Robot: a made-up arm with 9 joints. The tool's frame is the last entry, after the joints.
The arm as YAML. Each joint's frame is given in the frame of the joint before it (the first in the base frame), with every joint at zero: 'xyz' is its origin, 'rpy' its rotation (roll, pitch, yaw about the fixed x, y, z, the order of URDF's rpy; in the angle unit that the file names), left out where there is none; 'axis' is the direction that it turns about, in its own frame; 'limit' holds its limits. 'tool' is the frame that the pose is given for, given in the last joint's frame.
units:
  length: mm
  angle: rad
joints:
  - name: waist
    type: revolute
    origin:
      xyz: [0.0, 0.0, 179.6]
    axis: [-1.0, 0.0, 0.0]
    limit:
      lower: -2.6
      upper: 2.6
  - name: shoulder
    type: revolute
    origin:
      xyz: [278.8, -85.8, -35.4]
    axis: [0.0, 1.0, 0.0]
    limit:
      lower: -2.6
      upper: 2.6
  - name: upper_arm
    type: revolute
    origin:
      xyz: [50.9, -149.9, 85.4]
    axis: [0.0, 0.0, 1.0]
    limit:
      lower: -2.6
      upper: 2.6
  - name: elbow
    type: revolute
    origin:
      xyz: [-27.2, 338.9, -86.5]
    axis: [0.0, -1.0, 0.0]
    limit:
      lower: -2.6
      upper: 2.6
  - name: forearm
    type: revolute
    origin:
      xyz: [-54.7, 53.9, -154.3]
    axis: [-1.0, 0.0, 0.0]
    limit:
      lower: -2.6
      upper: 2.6
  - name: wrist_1
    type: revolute
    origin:
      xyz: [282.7, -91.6, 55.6]
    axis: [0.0, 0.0, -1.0]
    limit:
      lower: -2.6
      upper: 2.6
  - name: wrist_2
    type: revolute
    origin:
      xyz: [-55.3, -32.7, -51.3]
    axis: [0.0, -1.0, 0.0]
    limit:
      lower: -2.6
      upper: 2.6
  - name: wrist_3
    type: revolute
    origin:
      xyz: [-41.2, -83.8, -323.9]
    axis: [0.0, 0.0, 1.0]
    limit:
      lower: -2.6
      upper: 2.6
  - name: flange
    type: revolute
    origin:
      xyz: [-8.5, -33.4, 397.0]
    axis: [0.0, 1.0, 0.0]
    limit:
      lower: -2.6
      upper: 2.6
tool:
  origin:
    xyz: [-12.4, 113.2, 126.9]
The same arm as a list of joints. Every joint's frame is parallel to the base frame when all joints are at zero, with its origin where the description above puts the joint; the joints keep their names.
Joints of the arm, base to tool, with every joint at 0 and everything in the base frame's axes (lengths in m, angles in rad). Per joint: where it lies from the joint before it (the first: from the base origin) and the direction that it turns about. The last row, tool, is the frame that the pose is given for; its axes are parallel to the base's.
waist: axis -x xyz 0 0 0.1796
shoulder: axis +y xyz 0.2788 -0.0858 -0.0354
upper_arm: axis +z xyz 0.0509 -0.1499 0.0854
elbow: axis -y xyz -0.0272 0.3389 -0.0865
forearm: axis -x xyz -0.0547 0.0539 -0.1543
wrist_1: axis -z xyz 0.2827 -0.0916 0.0556
wrist_2: axis -y xyz -0.0553 -0.0327 -0.0513
wrist_3: axis +z xyz -0.0412 -0.0838 -0.3239
flange: axis +y xyz -0.0085 -0.0334 0.397
tool: xyz -0.0124 0.1132 0.1269
Joint limits (rad, base to tool): -2.6..2.6 -2.6..2.6 -2.6..2.6 -2.6..2.6 -2.6..2.6 -2.6..2.6 -2.6..2.6 -2.6..2.6 -2.6..2.6

